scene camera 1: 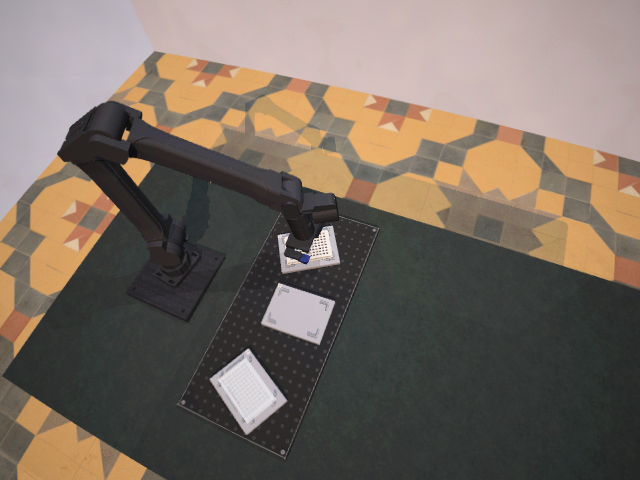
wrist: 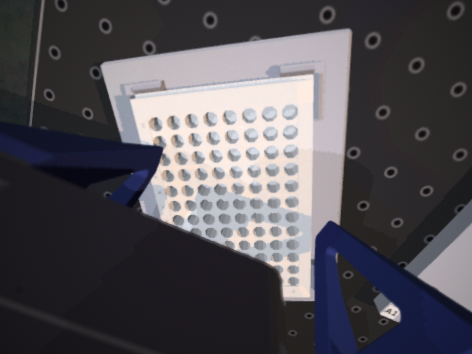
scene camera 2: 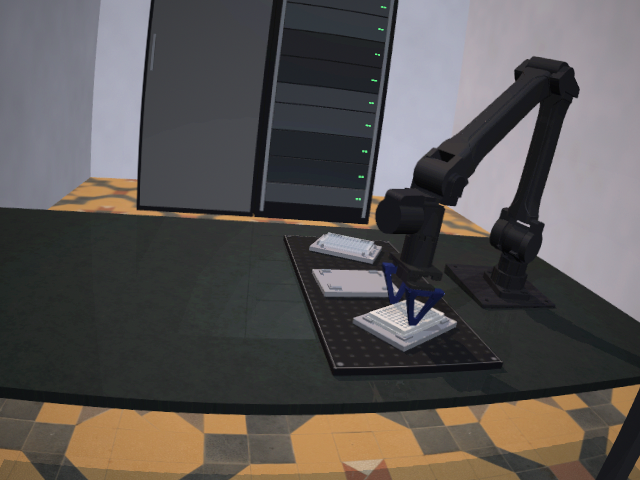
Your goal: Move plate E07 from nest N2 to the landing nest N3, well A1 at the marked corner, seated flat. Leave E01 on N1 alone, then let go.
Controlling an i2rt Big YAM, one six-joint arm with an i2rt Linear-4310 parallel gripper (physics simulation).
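Observation:
Plate E07, taken as the cream well plate [scene camera 1: 323,245] [scene camera 2: 388,314] [wrist: 240,102] under my gripper, lies in nest N2 [scene camera 1: 310,268] [scene camera 2: 379,333] [wrist: 225,62]. No name label on it is readable. My gripper [scene camera 1: 303,252] [scene camera 2: 404,312] [wrist: 244,195] is open and empty, low over the plate, with its blue fingers toward opposite long sides. The exact fingertip height is unclear. The palm hides part of the plate. Landing nest N3 [scene camera 1: 298,313] [scene camera 2: 351,282] [wrist: 455,260] holds no plate. An A1 tag [wrist: 391,312] shows through the right finger's opening. Plate E01 [scene camera 1: 248,390] [scene camera 2: 346,242] sits on nest N1 [scene camera 1: 279,401].
The three nests stand in a row on a dark perforated board [scene camera 1: 227,356] [scene camera 2: 356,356], N3 in the middle. The arm's base plate [scene camera 1: 155,291] [scene camera 2: 527,294] is beside the board. A server rack [scene camera 2: 262,170] stands behind the table.

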